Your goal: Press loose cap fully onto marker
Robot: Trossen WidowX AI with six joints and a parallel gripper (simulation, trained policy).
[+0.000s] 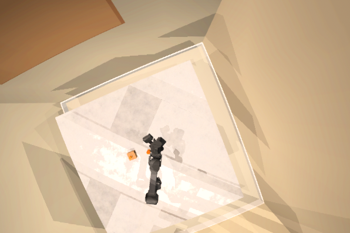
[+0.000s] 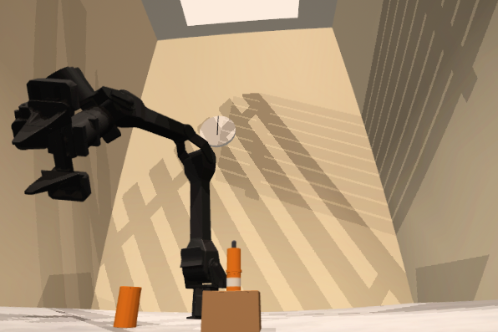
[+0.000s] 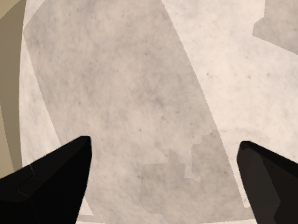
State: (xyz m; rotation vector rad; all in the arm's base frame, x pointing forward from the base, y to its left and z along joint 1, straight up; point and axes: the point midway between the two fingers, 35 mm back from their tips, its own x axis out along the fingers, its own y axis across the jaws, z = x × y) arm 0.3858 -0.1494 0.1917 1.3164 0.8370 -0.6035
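Now: gripper tip 13 cm past the orange cap, 10 cm to the right of it and 14 cm above it. From my gripper tip the other things lie so: brown holder block: 11 cm behind, 25 cm to the left, 14 cm below.
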